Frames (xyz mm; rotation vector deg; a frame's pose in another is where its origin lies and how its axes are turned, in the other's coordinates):
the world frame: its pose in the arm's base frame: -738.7 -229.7 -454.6 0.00 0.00 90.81
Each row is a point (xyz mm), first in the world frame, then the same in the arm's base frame.
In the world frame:
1: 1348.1 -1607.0 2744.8
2: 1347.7 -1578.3 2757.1
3: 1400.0 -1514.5 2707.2
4: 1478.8 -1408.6 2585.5
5: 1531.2 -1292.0 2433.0
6: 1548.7 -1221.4 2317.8
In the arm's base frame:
1: 849.1 1141.0 2290.2
2: 820.4 1140.2 2302.5
3: 755.9 1191.6 2252.6
4: 648.9 1268.9 2130.9
5: 531.5 1319.6 1978.4
6: 460.7 1336.1 1863.2

